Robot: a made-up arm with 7 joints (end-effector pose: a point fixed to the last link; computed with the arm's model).
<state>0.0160 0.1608 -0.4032 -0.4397 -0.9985 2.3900 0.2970</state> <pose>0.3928 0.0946 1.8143 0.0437 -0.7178 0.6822 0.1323</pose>
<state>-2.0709 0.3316 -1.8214 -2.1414 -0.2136 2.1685 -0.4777</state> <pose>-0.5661 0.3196 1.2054 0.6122 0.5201 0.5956 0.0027</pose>
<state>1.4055 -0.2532 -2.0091 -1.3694 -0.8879 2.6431 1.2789</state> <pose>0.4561 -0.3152 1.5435 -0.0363 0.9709 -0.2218 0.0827</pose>
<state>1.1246 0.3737 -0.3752 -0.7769 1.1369 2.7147 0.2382</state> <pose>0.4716 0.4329 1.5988 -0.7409 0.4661 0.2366 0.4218</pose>
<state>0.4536 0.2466 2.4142 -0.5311 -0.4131 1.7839 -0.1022</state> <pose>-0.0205 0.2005 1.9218 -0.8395 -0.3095 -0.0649 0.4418</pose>
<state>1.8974 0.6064 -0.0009 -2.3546 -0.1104 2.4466 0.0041</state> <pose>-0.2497 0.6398 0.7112 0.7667 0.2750 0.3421 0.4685</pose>
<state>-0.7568 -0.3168 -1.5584 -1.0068 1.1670 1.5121 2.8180</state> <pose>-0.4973 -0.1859 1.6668 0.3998 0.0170 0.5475 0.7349</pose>
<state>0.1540 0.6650 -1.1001 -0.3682 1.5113 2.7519 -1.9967</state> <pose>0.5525 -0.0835 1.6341 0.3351 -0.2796 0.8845 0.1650</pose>
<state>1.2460 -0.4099 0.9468 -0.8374 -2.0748 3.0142 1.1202</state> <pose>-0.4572 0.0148 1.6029 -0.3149 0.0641 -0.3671 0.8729</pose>
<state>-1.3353 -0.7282 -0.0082 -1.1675 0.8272 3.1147 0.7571</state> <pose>-0.1442 0.1547 1.7329 0.0286 0.5448 -0.4985 0.6737</pose>
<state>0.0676 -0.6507 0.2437 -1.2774 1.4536 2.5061 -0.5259</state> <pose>0.0880 0.0231 1.7916 -0.6821 0.3538 -0.1978 0.6086</pose>
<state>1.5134 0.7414 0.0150 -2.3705 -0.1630 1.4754 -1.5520</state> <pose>-0.0382 0.5107 0.5404 0.3461 0.7711 -0.2014 0.4950</pose>
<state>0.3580 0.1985 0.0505 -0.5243 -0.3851 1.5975 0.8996</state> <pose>0.4598 0.2337 1.8023 -0.4618 0.8833 -0.0753 0.0299</pose>
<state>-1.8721 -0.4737 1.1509 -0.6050 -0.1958 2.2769 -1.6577</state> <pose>0.3616 0.3044 1.7934 0.2127 -0.0749 0.6783 0.6994</pose>
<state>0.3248 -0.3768 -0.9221 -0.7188 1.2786 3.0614 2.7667</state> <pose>-0.1063 -0.3019 1.6905 -0.1217 -0.1947 0.7543 0.6151</pose>
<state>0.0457 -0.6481 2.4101 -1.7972 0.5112 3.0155 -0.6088</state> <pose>-0.6199 0.4415 1.1380 -0.7711 -0.4496 -0.3699 0.2577</pose>
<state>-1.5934 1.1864 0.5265 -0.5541 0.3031 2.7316 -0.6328</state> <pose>0.0331 -0.9403 1.1174 0.1020 -0.9555 0.2681 0.0694</pose>
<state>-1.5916 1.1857 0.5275 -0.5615 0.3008 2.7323 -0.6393</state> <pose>0.0374 -0.9410 1.1152 0.1068 -0.9550 0.2673 0.0719</pose>
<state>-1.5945 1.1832 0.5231 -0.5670 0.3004 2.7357 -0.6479</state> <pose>0.0354 -0.9408 1.1154 0.1077 -0.9540 0.2687 0.0780</pose>
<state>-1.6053 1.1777 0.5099 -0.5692 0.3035 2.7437 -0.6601</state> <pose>0.0231 -0.9391 1.1194 0.1019 -0.9522 0.2737 0.0898</pose>
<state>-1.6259 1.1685 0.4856 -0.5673 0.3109 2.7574 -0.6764</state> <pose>-0.0019 -0.9350 1.1282 0.0879 -0.9489 0.2828 0.1089</pose>
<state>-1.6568 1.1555 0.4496 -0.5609 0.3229 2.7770 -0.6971</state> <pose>-0.0397 -0.9271 1.1423 0.0651 -0.9434 0.2955 0.1360</pose>
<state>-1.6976 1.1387 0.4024 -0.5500 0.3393 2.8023 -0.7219</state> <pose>-0.0889 -0.9136 1.1617 0.0341 -0.9342 0.3110 0.1713</pose>
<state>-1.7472 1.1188 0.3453 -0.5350 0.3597 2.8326 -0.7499</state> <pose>-0.1464 -0.8928 1.1859 -0.0038 -0.9203 0.3275 0.2139</pose>
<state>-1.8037 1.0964 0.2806 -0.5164 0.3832 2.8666 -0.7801</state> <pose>-0.2081 -0.8635 1.2140 -0.0465 -0.9006 0.3433 0.2624</pose>
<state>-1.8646 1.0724 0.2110 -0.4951 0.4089 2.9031 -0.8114</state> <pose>-0.2693 -0.8261 1.2447 -0.0916 -0.8747 0.3569 0.3147</pose>
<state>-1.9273 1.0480 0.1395 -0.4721 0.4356 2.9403 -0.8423</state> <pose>-0.3256 -0.7820 1.2762 -0.1362 -0.8433 0.3670 0.3683</pose>
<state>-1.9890 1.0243 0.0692 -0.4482 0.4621 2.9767 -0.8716</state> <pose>-0.3740 -0.7343 1.3068 -0.1779 -0.8076 0.3732 0.4204</pose>
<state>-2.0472 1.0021 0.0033 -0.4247 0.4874 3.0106 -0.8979</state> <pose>-0.4129 -0.6861 1.3351 -0.2149 -0.7702 0.3758 0.4683</pose>
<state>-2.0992 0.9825 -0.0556 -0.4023 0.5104 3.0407 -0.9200</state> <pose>-0.4418 -0.6412 1.3599 -0.2460 -0.7337 0.3758 0.5099</pose>
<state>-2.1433 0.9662 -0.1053 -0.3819 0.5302 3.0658 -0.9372</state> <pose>-0.4620 -0.6022 1.3803 -0.2707 -0.7007 0.3743 0.5437</pose>
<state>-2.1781 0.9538 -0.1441 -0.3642 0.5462 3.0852 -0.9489</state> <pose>-0.4751 -0.5710 1.3961 -0.2893 -0.6736 0.3726 0.5689</pose>
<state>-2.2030 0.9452 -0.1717 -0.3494 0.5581 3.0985 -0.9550</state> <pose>-0.4827 -0.5484 1.4075 -0.3023 -0.6537 0.3718 0.5857</pose>
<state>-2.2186 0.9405 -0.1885 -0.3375 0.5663 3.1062 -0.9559</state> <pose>-0.4865 -0.5340 1.4147 -0.3109 -0.6412 0.3725 0.5946</pose>
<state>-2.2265 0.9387 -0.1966 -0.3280 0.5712 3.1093 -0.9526</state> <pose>-0.4877 -0.5261 1.4190 -0.3160 -0.6349 0.3746 0.5973</pose>
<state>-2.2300 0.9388 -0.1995 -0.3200 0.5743 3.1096 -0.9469</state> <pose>-0.4878 -0.5222 1.4214 -0.3192 -0.6325 0.3774 0.5964</pose>
